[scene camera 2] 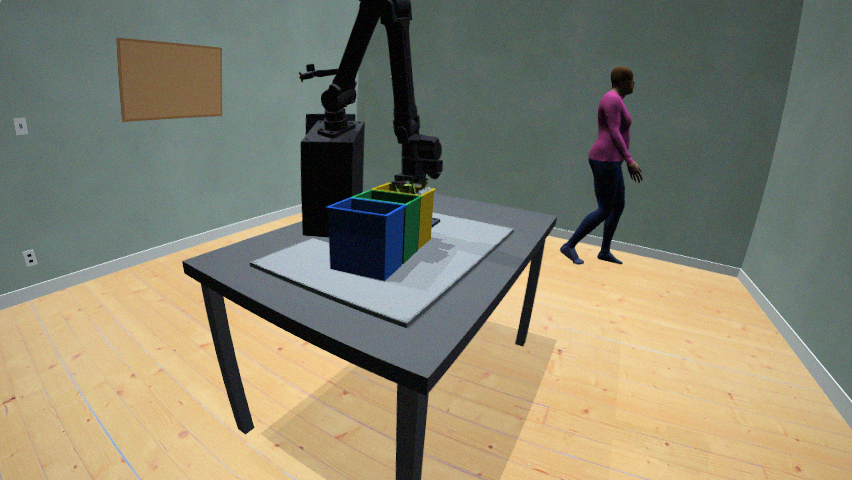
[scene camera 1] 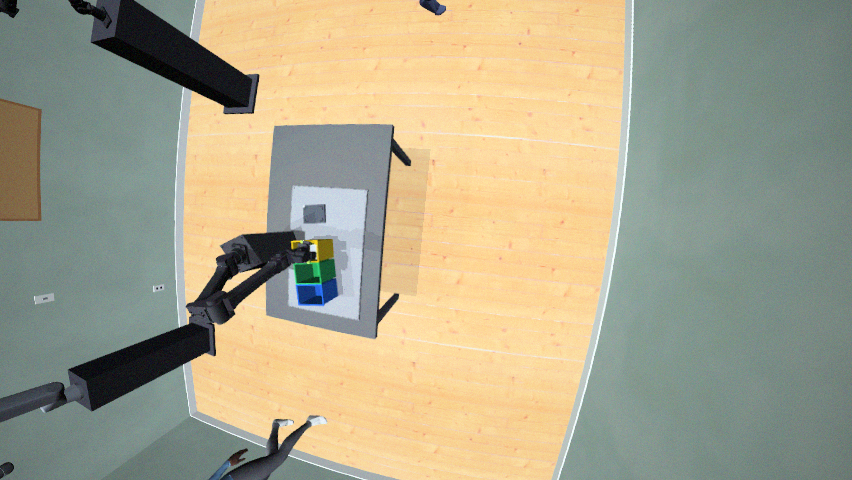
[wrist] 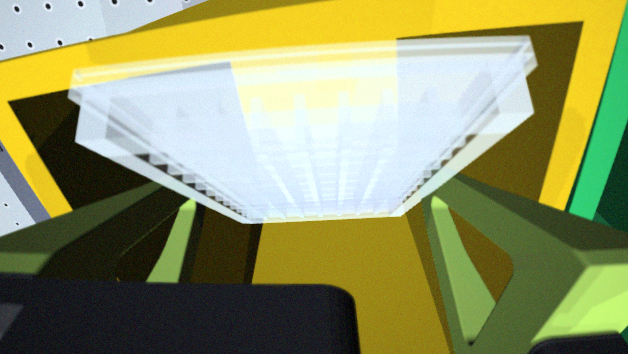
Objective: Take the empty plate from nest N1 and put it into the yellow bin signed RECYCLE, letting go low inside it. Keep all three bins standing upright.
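Pixels of known places: gripper, between the fingertips: (scene camera 1: 313, 250) (wrist: 313, 176); arm's base, origin of its link: (scene camera 2: 336, 130) (scene camera 1: 241, 253).
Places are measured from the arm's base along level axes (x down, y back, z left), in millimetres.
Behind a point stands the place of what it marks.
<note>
My gripper (scene camera 1: 302, 252) {x 229, y -304, z 38 mm} (scene camera 2: 411, 184) (wrist: 313, 176) {x 229, y -304, z 38 mm} is shut on the clear, ribbed plate (scene camera 1: 313, 249) {x 191, y -331, z 54 mm} (scene camera 2: 425, 190) {x 178, y -355, z 44 mm} (wrist: 325, 150) {x 184, y -340, z 37 mm}, with one green finger at each side. The plate is tilted in the mouth of the yellow bin (scene camera 1: 324, 249) {x 260, y -362, z 51 mm} (scene camera 2: 425, 217) {x 266, y -364, z 40 mm} (wrist: 350, 20) {x 183, y -366, z 34 mm}; in the wrist view its far edge overlaps the bin's rim. The fingers reach down inside the bin. The green bin (scene camera 1: 327, 271) {x 269, y -389, z -85 mm} (scene camera 2: 411, 229) {x 272, y -389, z -85 mm} (wrist: 595, 175) {x 183, y -337, z -27 mm} and the blue bin (scene camera 1: 330, 292) {x 276, y -416, z -218 mm} (scene camera 2: 357, 241) {x 265, y -346, z -282 mm} stand upright in a row with the yellow one. No RECYCLE or N1 sign is readable.
A dark grey block-like nest (scene camera 1: 314, 213) {x 351, y -208, z 257 mm} sits on the pale mat (scene camera 1: 351, 208) {x 362, y -463, z 318 mm} (scene camera 2: 357, 289) {x 363, y -399, z -347 mm}, beyond the yellow bin. The mat lies on the grey table (scene camera 1: 327, 155) {x 376, y -240, z 644 mm}. A person in pink (scene camera 2: 609, 131) is behind the table. Black pedestals stand at the wall side.
</note>
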